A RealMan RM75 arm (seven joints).
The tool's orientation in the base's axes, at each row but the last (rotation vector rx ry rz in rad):
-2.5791 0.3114 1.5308
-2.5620 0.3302 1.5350
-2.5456 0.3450 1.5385
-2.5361 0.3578 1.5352
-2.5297 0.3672 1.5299
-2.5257 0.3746 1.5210
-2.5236 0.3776 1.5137
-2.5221 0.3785 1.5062
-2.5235 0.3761 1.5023
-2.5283 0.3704 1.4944
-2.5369 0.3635 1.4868
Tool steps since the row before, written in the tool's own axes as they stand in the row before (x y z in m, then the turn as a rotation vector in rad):
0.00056 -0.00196 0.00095 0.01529 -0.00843 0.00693
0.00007 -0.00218 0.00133 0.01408 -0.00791 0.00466
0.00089 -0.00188 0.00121 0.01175 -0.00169 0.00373
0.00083 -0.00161 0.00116 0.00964 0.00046 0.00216
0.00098 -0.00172 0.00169 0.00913 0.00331 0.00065
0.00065 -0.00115 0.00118 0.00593 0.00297 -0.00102
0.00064 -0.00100 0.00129 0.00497 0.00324 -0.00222
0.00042 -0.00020 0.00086 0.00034 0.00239 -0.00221
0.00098 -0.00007 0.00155 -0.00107 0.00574 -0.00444
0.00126 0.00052 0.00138 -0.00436 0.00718 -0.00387
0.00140 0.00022 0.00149 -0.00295 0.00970 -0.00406
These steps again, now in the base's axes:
-0.00008 0.00204 -0.00094 0.00323 0.00794 -0.01671
-0.00054 0.00240 -0.00068 0.00448 0.00706 -0.01458
-0.00012 0.00200 -0.00134 0.00255 0.00113 -0.01213
-0.00016 0.00174 -0.00126 0.00234 -0.00108 -0.00955
-0.00049 0.00197 -0.00163 0.00256 -0.00414 -0.00843
-0.00036 0.00134 -0.00111 0.00263 -0.00386 -0.00482
-0.00049 0.00123 -0.00115 0.00312 -0.00433 -0.00341
-0.00047 0.00038 -0.00077 0.00127 -0.00294 0.00069
-0.00082 0.00038 -0.00159 0.00146 -0.00658 0.00290
-0.00072 -0.00026 -0.00178 -0.00097 -0.00739 0.00547
-0.00064 0.00003 -0.00195 -0.00090 -0.01002 0.00425

